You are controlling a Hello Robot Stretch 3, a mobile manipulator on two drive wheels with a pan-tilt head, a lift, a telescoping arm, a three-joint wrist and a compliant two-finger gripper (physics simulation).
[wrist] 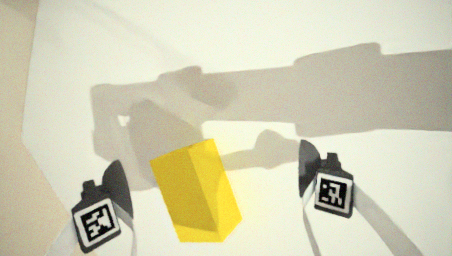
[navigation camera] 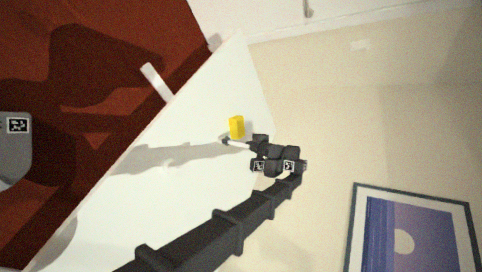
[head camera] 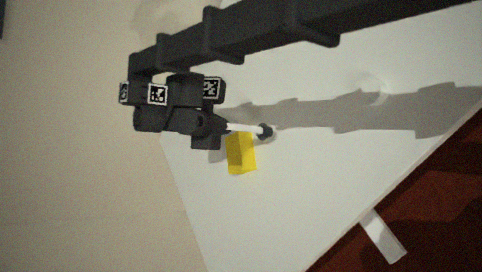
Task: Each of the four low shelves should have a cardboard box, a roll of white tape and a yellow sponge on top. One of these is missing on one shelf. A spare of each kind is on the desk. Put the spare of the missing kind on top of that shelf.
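Frame: origin at the robot's base, x ahead, y left, z up, level; millimetres.
Seen in the pictures: gripper, fingertip midpoint: (wrist: 214, 169) (navigation camera: 238, 140).
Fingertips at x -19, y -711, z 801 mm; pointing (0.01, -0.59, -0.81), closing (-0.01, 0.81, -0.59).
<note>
A point is followed by its place in that frame.
A yellow sponge (head camera: 241, 154) @[y -747, x 39, z 763 mm] (navigation camera: 236, 127) @[y -747, x 37, z 761 mm] (wrist: 195, 192) @[y -762, x 26, z 765 mm] stands on the white desk top (head camera: 300, 200) @[y -577, x 127, z 720 mm] (navigation camera: 220, 90) @[y -663, x 196, z 720 mm] (wrist: 400, 25) @[y -594, x -114, z 720 mm] near the wall side. My gripper (head camera: 243, 130) @[y -711, x -19, z 801 mm] (navigation camera: 241, 143) @[y -711, x -19, z 801 mm] (wrist: 214, 169) @[y -711, x -19, z 801 mm] is open, with its fingers wide apart. In the wrist view the sponge shows between the two fingers, nearer the left one, and neither finger touches it. In the head view the far finger is hidden behind the wrist. A faint round white shape, possibly the tape roll (head camera: 384, 94) @[y -388, x -95, z 730 mm] (navigation camera: 167, 164) @[y -390, x -89, z 740 mm], lies partly in the arm's shadow. The cardboard box and the low shelves do not show.
My dark arm (head camera: 270, 30) @[y -259, x -87, z 1114 mm] (navigation camera: 200, 240) @[y -167, x -84, z 1103 mm] reaches over the desk. A beige wall (head camera: 75, 160) @[y -1496, x 126, z 992 mm] (navigation camera: 325, 110) @[y -1560, x 199, z 1026 mm] runs along the desk, with a framed picture (navigation camera: 410, 240) @[y -1014, x -385, z 1491 mm] on it. A pale bar (head camera: 384, 237) (navigation camera: 156, 81) sticks out beyond the desk edge over the red-brown floor (head camera: 445, 195) @[y -578, x 144, z 0 mm] (navigation camera: 30, 30) @[y -182, x 415, z 0 mm].
</note>
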